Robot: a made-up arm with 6 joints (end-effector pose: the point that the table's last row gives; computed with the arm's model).
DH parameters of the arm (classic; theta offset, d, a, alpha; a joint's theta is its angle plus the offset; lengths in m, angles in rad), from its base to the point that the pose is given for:
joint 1: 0 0.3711 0 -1.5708
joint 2: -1.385 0 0.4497 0
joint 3: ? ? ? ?
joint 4: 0 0.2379 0 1.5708
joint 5: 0 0 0.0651 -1.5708
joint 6: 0 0.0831 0 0
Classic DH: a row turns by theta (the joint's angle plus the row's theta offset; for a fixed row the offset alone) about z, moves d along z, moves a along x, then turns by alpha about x.
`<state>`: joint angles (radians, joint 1 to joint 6).
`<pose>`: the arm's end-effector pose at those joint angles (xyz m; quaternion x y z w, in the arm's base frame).
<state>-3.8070 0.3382 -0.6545 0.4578 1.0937 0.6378</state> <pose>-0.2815 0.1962 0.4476 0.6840 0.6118 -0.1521 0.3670</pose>
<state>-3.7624 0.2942 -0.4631 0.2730 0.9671 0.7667</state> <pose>-0.2390 0.1605 0.4401 0.6719 0.6285 -0.0449 0.3893</pose>
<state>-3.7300 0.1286 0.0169 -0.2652 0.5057 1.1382</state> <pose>-0.1344 0.0844 0.4501 0.6292 0.7092 0.1089 0.2987</pose>
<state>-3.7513 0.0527 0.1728 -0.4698 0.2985 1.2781</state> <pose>-0.1051 0.0526 0.4606 0.6243 0.7394 0.0907 0.2352</pose>
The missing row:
joint 3: 1.385 0 0.0538 -1.5708
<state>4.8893 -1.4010 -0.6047 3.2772 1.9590 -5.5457</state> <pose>-0.0566 0.2385 0.7801 -0.3165 -0.2524 -0.2933 0.8661</pose>
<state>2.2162 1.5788 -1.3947 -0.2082 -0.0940 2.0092</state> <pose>-0.3166 0.3955 -0.0476 0.9776 0.2050 0.0108 0.0458</pose>
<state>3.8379 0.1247 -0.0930 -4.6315 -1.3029 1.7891</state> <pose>-0.1981 -0.0391 0.6008 -0.7768 -0.1661 0.2344 0.5604</pose>
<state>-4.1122 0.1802 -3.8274 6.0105 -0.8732 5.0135</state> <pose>0.0285 -0.0919 0.9269 -0.0693 0.6268 -0.7463 0.2127</pose>
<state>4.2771 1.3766 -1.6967 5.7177 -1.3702 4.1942</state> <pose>-0.2225 -0.5984 0.2359 0.6267 0.2676 -0.2054 0.7024</pose>
